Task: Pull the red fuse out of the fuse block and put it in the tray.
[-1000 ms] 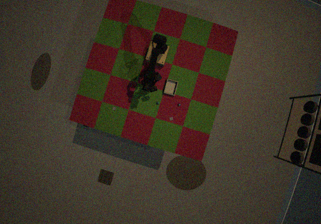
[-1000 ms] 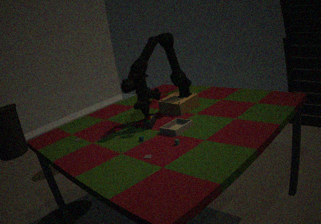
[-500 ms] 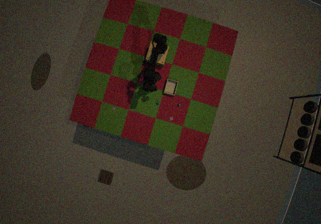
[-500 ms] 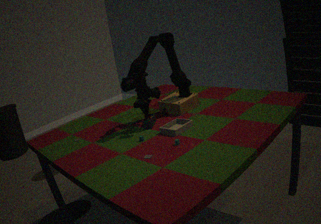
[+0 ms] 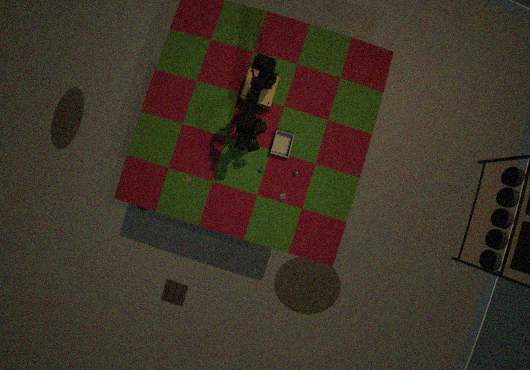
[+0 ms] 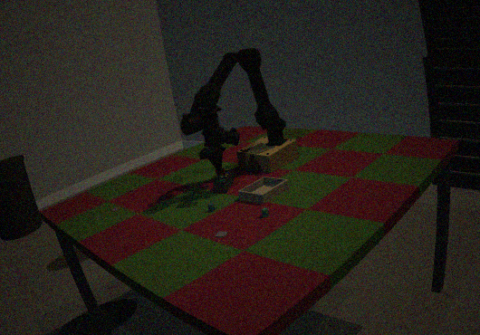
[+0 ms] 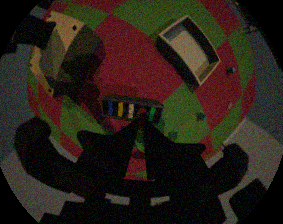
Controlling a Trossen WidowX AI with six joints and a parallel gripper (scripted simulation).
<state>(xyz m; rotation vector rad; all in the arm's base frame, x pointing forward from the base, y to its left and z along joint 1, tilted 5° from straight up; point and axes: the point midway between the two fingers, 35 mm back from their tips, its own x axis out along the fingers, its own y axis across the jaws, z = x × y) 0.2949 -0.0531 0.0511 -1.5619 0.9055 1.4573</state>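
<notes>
Now: gripper tip 180 mm to the right of the tray, 70 mm above it and 10 mm short of it. The rest, counted from my gripper tip: red fuse (10 mm below).
</notes>
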